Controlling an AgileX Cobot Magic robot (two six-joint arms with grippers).
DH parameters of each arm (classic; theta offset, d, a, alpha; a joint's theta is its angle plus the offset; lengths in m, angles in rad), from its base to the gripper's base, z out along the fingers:
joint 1: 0 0.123 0 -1.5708
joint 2: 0.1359 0 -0.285 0
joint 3: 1.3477 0 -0.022 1.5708
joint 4: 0 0.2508 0 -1.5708
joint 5: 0 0 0.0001 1.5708
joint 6: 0 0.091 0 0
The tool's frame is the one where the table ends.
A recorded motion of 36 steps. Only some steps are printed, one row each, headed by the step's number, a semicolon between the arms.
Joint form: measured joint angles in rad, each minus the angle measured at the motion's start. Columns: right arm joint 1, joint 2, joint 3, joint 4, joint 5, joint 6; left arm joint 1, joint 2, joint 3, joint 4, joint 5, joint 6.
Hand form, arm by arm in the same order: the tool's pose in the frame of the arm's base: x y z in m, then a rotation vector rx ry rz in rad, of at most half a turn. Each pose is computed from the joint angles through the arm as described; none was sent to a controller.
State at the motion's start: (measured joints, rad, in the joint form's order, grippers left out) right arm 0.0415 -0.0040 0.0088 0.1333 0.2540 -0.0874; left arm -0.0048 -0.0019 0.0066 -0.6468 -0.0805 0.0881
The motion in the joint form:
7: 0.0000 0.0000 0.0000 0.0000 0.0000 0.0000; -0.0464 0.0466 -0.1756 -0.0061 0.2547 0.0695
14: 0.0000 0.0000 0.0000 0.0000 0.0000 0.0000; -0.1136 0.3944 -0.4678 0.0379 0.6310 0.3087
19: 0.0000 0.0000 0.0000 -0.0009 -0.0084 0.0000; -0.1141 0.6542 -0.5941 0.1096 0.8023 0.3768
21: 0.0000 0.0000 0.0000 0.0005 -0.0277 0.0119; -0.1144 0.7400 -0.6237 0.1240 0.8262 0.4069
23: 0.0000 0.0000 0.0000 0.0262 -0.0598 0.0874; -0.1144 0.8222 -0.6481 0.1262 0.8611 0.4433
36: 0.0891 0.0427 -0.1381 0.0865 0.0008 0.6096; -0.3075 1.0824 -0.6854 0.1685 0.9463 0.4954
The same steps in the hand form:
7: 0.0551 0.0053 0.1876 -0.0244 1.7408 0.0901; 0.0499 -0.0122 0.2548 -0.2447 1.5002 -0.5119
14: 0.0551 0.0053 0.1876 -0.0244 1.7408 0.0901; 0.0771 -0.0366 0.3007 0.1903 1.8831 -0.4619
19: 0.0552 0.0052 0.1884 -0.0240 1.7325 0.0886; 0.1142 -0.0447 0.3025 0.3708 2.1527 -0.4202
21: 0.0555 0.0050 0.1901 -0.0107 1.7136 0.0972; 0.1288 -0.0465 0.2993 0.4203 2.2219 -0.4062
23: 0.0559 0.0051 0.1930 0.0737 1.6815 0.1748; 0.1418 -0.0491 0.2935 0.4772 2.2959 -0.4106
36: 0.0518 0.0119 0.2320 0.4615 1.6252 0.7019; 0.1647 -0.0867 0.2568 0.8558 2.5214 -0.4975

